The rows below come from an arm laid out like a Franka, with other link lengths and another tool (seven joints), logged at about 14 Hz.
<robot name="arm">
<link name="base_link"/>
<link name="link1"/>
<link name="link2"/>
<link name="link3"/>
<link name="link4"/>
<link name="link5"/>
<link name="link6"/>
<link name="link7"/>
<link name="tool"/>
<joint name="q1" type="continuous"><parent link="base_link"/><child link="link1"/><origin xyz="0 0 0.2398" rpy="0 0 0"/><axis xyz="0 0 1"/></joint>
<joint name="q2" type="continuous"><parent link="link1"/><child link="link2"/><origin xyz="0 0 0" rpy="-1.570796 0 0"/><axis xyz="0 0 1"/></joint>
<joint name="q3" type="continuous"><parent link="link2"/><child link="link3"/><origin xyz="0 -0.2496 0" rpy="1.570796 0 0"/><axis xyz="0 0 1"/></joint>
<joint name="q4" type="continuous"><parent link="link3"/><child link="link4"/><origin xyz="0.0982 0 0" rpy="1.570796 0 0"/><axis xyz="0 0 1"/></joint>
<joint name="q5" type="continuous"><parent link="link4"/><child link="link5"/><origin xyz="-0.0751 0.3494 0" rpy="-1.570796 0 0"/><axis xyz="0 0 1"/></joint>
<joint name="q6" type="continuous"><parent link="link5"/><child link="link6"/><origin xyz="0 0 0" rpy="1.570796 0 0"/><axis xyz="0 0 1"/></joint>
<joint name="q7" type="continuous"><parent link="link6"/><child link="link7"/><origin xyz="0.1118 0 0" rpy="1.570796 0 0"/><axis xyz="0 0 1"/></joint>
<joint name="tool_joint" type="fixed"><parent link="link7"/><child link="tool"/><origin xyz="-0.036 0.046 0.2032" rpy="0.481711 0 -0.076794"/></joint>
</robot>
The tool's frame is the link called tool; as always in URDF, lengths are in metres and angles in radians. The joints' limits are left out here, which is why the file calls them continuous.
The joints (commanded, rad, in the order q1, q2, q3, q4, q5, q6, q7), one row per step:
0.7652 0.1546 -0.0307 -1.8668 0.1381 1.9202 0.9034
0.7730 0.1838 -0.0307 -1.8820 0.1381 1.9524 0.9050
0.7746 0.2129 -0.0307 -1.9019 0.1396 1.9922 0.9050
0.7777 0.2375 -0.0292 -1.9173 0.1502 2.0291 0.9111
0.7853 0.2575 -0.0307 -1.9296 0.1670 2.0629 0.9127
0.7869 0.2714 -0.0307 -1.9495 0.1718 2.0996 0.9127
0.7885 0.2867 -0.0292 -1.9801 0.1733 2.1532 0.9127
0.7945 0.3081 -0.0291 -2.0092 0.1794 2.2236 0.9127
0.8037 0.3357 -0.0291 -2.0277 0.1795 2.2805 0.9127
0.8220 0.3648 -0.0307 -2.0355 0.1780 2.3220 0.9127
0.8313 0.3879 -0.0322 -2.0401 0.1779 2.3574 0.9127
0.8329 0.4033 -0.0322 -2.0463 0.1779 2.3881 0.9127
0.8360 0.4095 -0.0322 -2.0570 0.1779 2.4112 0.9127
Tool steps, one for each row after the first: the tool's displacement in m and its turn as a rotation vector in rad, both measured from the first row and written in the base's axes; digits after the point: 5 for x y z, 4 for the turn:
-0.00239 0.00254 -0.01983 -0.0108 0.0073 0.0024
-0.00303 0.00229 -0.04108 -0.0189 0.0128 -0.0014
-0.00551 0.00490 -0.05815 -0.0180 0.0194 -0.0129
-0.00860 0.00881 -0.07168 -0.0102 0.0254 -0.0219
-0.00991 0.00831 -0.08485 -0.0086 0.0235 -0.0280
-0.01192 0.00681 -0.10193 -0.0070 0.0154 -0.0329
-0.01333 0.00792 -0.12071 0.0035 -0.0010 -0.0397
-0.01604 0.00921 -0.13923 0.0051 -0.0135 -0.0375
-0.02158 0.01332 -0.15528 0.0027 -0.0218 -0.0244
-0.02340 0.01523 -0.16730 0.0038 -0.0311 -0.0202
-0.02314 0.01507 -0.17600 0.0069 -0.0404 -0.0218
-0.02465 0.01458 -0.18169 0.0089 -0.0469 -0.0212

